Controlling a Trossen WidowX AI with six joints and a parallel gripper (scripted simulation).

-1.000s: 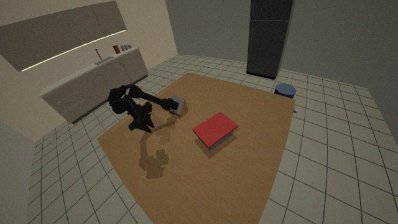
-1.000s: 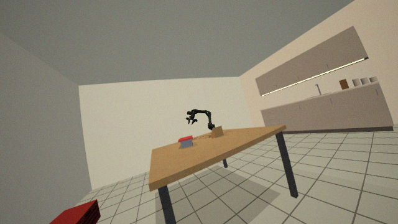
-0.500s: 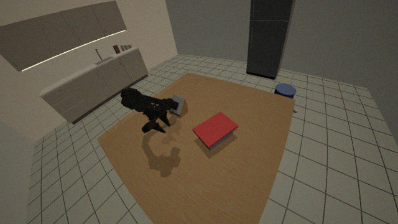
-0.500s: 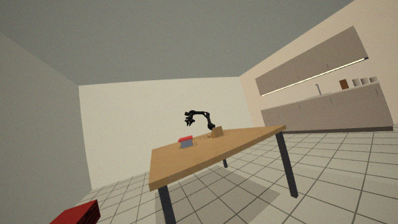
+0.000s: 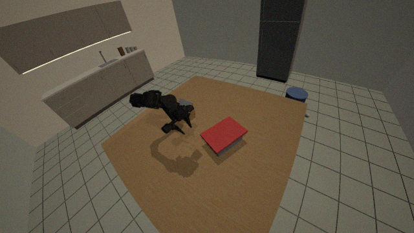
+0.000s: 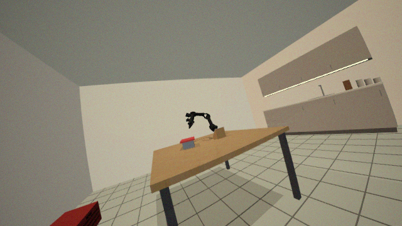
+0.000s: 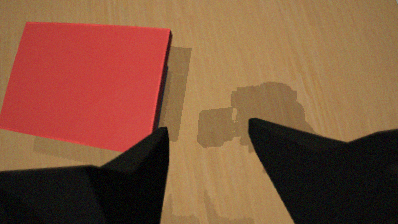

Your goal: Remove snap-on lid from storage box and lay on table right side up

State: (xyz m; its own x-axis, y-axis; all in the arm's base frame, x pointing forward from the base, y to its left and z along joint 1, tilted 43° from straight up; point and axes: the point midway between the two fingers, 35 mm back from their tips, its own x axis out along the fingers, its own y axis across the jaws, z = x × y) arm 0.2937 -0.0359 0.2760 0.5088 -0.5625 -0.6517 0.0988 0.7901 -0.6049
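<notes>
Right now my gripper tip is 110 mm short of the lid, 160 mm to the right of it and 130 mm above it. Also, from my gripper tip: storage box: 110 mm ahead, 160 mm to the left, 170 mm below.
</notes>
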